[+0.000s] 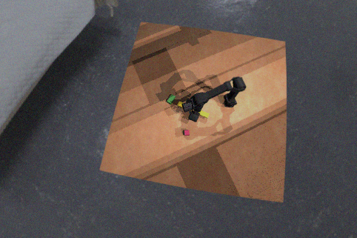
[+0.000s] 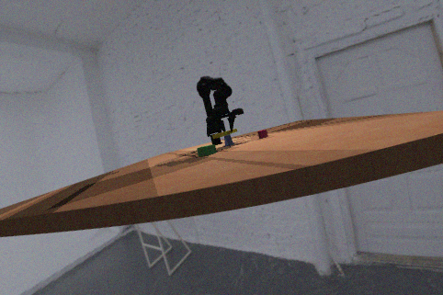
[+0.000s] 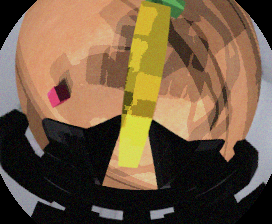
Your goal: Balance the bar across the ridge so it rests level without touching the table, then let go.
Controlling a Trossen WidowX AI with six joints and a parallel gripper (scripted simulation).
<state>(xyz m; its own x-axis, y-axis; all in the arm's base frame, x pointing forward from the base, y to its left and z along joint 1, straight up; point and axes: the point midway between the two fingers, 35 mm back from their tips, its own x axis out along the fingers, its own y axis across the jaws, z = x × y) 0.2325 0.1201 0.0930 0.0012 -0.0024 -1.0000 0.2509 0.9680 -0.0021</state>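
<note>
My gripper tip is now 30 mm short of the yellow bar and 10 mm to the left of it. Also, from my gripper tip: red block 50 mm ahead, 160 mm to the left, 40 mm below; green block 200 mm ahead, 70 mm to the right, 40 mm below.
</note>
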